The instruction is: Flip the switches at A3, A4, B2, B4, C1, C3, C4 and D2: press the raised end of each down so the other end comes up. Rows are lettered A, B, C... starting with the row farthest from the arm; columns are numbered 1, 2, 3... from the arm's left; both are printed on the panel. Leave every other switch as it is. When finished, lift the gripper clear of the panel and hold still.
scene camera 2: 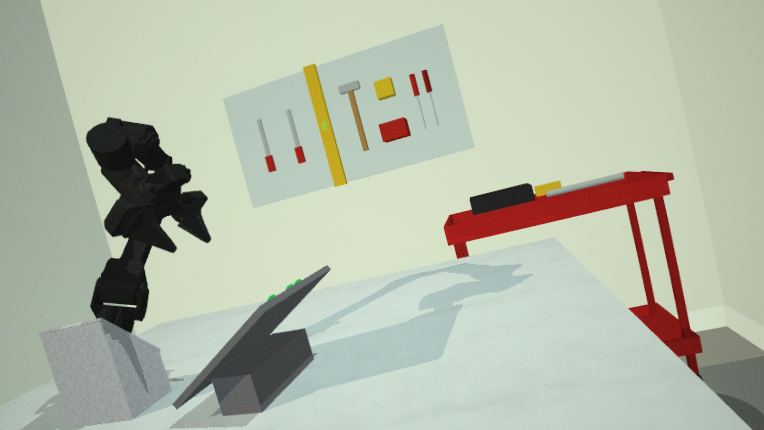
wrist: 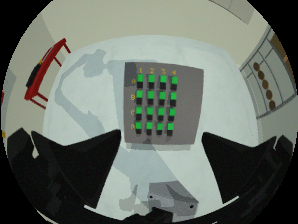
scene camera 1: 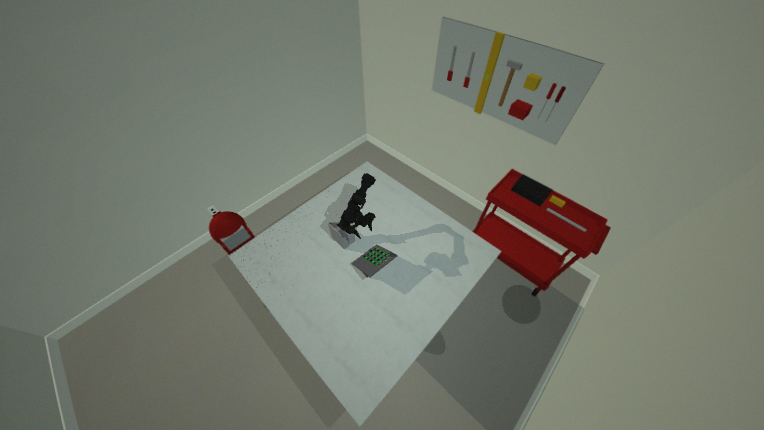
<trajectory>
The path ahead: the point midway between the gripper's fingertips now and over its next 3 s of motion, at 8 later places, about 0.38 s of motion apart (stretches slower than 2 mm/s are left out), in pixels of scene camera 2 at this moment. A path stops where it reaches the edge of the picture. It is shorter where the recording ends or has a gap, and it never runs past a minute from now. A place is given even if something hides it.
My gripper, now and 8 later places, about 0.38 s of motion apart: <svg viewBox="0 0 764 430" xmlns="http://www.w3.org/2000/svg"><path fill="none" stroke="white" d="M193 245L219 257L254 278L264 288L269 295L271 299L271 300L272 301L273 301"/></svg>
</trajectory>
